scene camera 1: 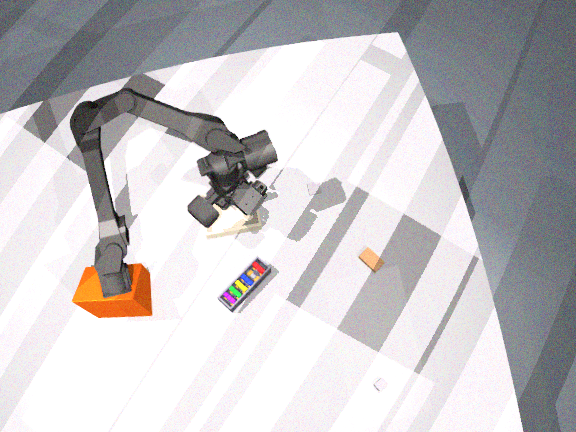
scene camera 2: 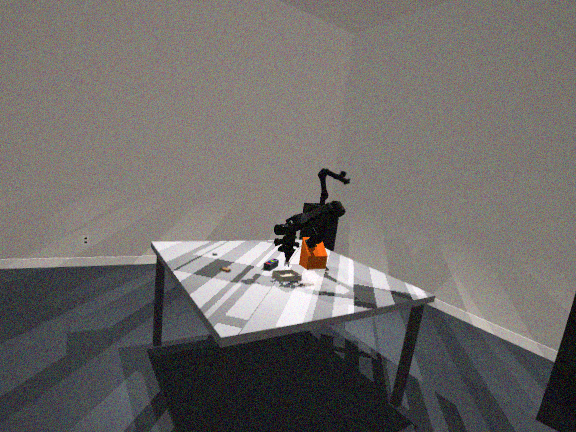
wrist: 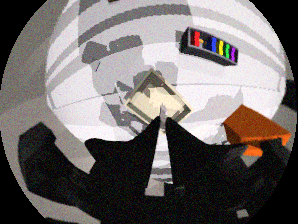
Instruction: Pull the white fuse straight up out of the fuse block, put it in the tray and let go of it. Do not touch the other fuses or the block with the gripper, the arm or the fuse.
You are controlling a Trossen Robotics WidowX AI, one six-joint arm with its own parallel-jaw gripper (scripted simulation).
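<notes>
Gripper (scene camera 1: 230, 202) (wrist: 162, 119), holding a white fuse. Tray (scene camera 1: 230, 222) (wrist: 145, 100).
</notes>
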